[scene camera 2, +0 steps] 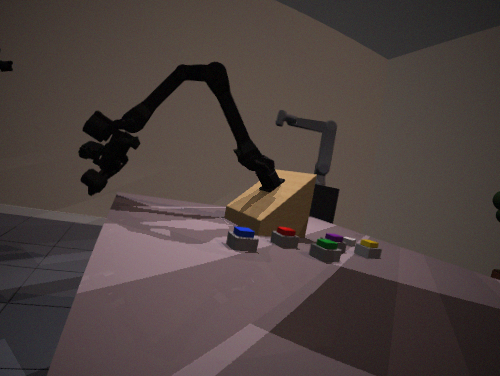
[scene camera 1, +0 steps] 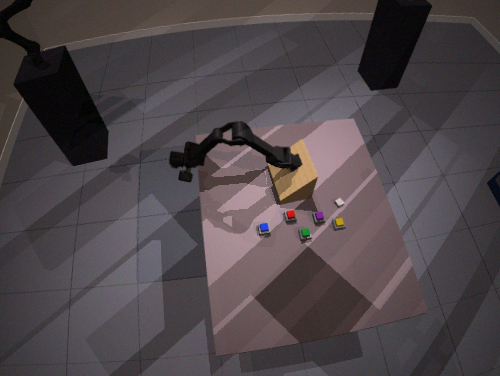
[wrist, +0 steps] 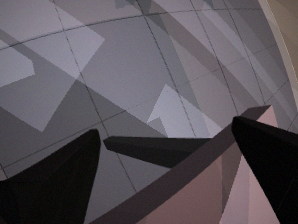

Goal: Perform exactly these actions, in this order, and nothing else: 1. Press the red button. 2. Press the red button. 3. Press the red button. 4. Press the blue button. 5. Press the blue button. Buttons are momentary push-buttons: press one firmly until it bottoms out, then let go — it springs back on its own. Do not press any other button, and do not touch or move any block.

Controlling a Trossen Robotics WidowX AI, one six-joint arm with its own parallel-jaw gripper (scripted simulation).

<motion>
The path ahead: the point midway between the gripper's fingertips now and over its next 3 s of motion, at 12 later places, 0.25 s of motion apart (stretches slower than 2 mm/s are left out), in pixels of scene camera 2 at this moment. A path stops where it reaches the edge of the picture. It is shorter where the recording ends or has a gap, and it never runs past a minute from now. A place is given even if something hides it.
The gripper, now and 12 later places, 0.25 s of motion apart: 96, 187; 86, 198; 105, 214; 153, 228; 211, 230; 256, 219; 282, 205; 292, 196; 293, 202; 288, 217; 288, 218; 289, 219; 288, 224
</motion>
